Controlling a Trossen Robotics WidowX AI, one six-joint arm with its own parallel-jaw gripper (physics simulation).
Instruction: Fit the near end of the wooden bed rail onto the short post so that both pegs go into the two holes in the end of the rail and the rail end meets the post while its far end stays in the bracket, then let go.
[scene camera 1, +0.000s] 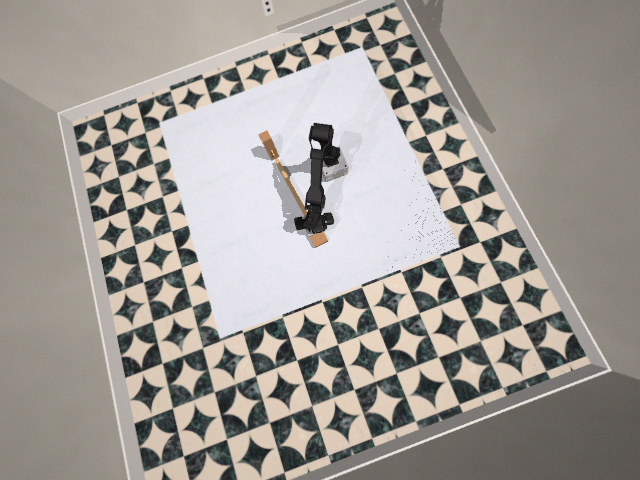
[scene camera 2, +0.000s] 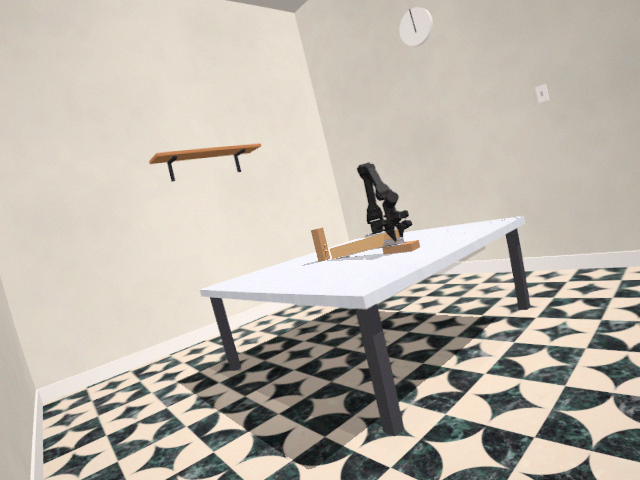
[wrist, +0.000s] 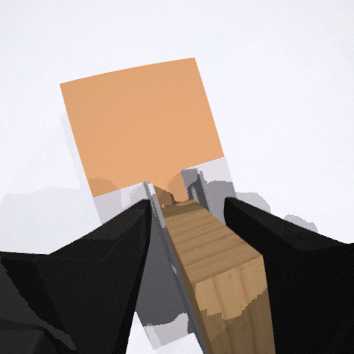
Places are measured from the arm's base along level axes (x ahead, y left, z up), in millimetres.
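Pixels of known places: gripper, between the fingertips: (scene camera 2: 399, 241) (wrist: 187, 206); arm's base, origin of its link: (scene camera 1: 331, 160) (scene camera 2: 378, 232).
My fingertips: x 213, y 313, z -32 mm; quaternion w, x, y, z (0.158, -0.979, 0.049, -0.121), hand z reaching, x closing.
Ahead of a thing's pixels: the offset from my fingertips to its middle. "spot": to the spot under its first point. Level surfaces: height alone.
The wooden bed rail @[dx +25, dy -218, dz +5 mm] (scene camera 1: 295, 193) (scene camera 2: 359, 245) (wrist: 230, 292) runs from beside the upright short post @[spot: dx +62, dy -477, dz +103 mm] (scene camera 1: 268, 143) (scene camera 2: 318, 242) to the grey metal bracket @[spot: dx -18, dy -44, dz -10 mm] (wrist: 162, 285) at the orange block @[dx -5, dy -1, dz -30 mm] (scene camera 1: 319, 240) (scene camera 2: 405, 247) (wrist: 142, 125). A narrow gap shows between the rail's post-side end and the post, with small light peg shapes at the post's foot. The rail's other end lies between the bracket's walls. My gripper (scene camera 1: 313, 227) (scene camera 2: 397, 238) (wrist: 187, 206) is shut on the rail close to the bracket. The two holes do not show.
The white table @[dz -48 mm] (scene camera 1: 232, 155) (scene camera 2: 284, 284) carries these parts. My arm's grey base (scene camera 1: 336, 170) stands beside the rail, and the black arm reaches over the table to the bracket end. A wooden wall shelf (scene camera 2: 206, 152) hangs well away behind the table.
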